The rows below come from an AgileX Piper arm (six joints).
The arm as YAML. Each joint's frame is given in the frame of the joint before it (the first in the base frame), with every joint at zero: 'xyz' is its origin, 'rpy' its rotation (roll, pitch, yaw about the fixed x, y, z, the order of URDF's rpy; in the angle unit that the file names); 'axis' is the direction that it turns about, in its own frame. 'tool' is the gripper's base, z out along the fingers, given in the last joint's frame.
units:
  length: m
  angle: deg
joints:
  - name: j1
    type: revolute
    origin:
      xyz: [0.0, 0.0, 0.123]
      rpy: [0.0, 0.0, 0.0]
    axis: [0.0, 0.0, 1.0]
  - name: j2
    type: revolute
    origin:
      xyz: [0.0, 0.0, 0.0]
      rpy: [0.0, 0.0, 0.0]
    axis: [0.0, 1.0, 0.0]
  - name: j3
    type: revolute
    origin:
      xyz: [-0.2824, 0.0, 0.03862]
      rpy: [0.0, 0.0, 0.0]
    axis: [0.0, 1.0, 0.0]
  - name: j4
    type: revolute
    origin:
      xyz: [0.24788, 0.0, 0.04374]
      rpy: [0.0, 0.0, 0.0]
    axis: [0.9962, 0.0, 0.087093]
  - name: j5
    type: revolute
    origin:
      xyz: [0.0, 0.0, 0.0]
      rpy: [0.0, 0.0, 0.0]
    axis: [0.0, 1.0, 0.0]
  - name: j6
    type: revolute
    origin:
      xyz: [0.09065, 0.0, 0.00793]
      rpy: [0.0, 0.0, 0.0]
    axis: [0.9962, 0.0, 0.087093]
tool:
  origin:
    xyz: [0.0, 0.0, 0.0]
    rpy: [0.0, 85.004, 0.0]
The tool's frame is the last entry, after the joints.
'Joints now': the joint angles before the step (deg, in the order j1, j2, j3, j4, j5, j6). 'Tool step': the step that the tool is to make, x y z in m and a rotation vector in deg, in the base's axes. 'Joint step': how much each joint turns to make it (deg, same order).
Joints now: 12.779 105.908 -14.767 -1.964 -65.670 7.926
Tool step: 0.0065 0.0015 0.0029 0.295 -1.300 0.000
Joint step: 0.009 0.033 -1.372 0.009 0.007 0.000
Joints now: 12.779 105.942 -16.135 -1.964 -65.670 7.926
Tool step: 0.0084 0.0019 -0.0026 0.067 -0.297 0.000
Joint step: -0.002 1.591 -1.881 -0.001 -0.014 -0.001
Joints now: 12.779 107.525 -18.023 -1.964 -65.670 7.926
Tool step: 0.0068 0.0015 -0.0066 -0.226 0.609 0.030
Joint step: -0.014 2.302 -1.620 -0.014 -0.035 -0.091
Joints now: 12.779 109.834 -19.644 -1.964 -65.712 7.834
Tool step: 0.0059 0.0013 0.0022 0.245 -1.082 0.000
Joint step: -0.012 0.150 -1.263 -0.012 0.004 0.001
